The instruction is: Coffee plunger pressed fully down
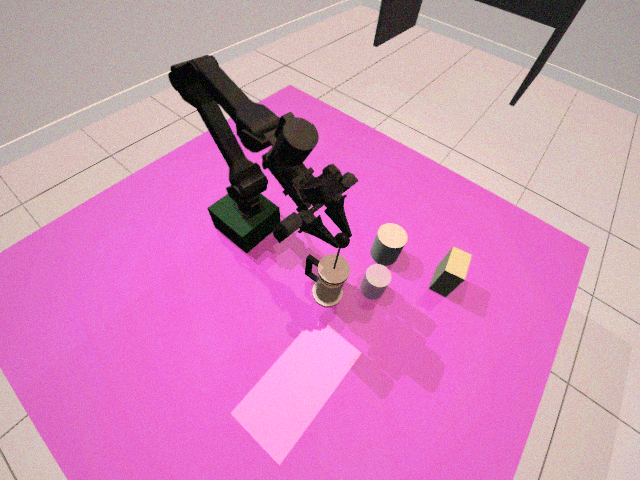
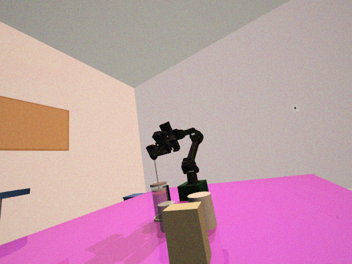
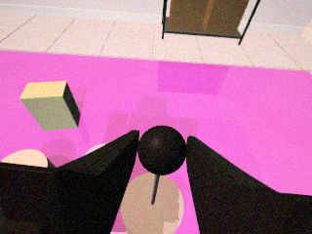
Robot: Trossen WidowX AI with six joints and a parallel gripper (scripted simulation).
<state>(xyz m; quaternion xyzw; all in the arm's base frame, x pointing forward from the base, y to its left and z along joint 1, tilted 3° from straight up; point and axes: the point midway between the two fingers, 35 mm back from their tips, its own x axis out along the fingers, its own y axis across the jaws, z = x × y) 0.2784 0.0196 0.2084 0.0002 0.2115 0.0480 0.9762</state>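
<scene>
The coffee press is 30 mm behind my gripper tip and 130 mm below it.
</scene>
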